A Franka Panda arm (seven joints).
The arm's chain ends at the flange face. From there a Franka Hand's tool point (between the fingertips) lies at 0.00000 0.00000 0.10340 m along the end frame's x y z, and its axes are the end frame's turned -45 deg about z.
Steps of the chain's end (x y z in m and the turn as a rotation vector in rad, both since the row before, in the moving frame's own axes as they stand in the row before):
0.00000, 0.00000, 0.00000, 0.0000, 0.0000, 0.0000
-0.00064, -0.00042, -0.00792, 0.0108, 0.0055, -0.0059
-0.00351, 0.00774, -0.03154, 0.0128, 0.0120, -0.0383
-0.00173, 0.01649, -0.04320, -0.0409, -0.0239, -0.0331
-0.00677, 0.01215, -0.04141, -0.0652, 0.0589, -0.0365
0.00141, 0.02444, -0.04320, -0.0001, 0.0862, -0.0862
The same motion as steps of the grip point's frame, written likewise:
0.00000, 0.00000, 0.00000, 0.0000, 0.0000, 0.0000
0.00104, -0.00114, -0.00793, 0.0037, 0.0115, -0.0059
-0.00614, 0.00290, -0.03156, 0.0006, 0.0175, -0.0383
-0.01760, 0.01176, -0.04332, -0.0120, -0.0458, -0.0331
-0.01367, 0.01287, -0.04181, -0.0878, -0.0045, -0.0365
-0.00973, 0.02430, -0.04358, -0.0610, 0.0609, -0.0862

